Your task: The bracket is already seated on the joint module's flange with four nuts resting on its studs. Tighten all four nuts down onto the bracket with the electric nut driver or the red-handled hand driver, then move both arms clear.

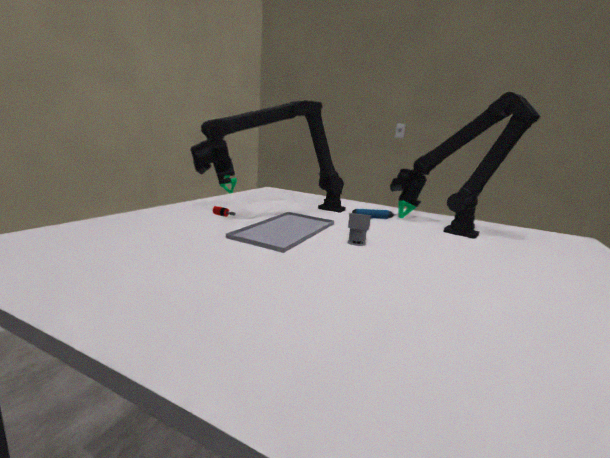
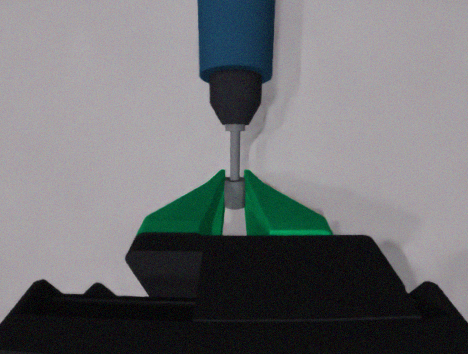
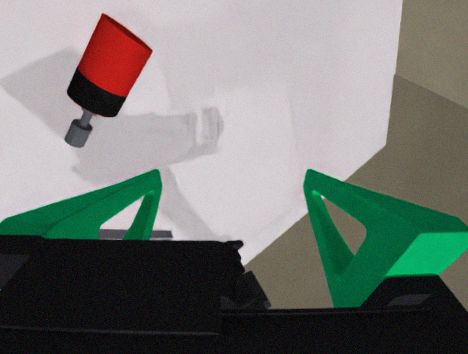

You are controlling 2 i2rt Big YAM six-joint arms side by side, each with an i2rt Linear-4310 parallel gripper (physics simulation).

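Note:
The electric nut driver, blue with a dark nose, is level behind the joint module; whether it touches the table I cannot tell. My left gripper is shut on its grey socket at the end of the thin shaft. The grey bracket sits on top of the joint module, which stands upright. The nuts are too small to make out. The red-handled hand driver lies on the table at the left. My right gripper is open and empty above and beyond it.
A shallow grey tray lies between the hand driver and the joint module. The base of the right arm stands behind the tray, and the base of the left arm stands at the right. The table's far edge runs behind both arms.

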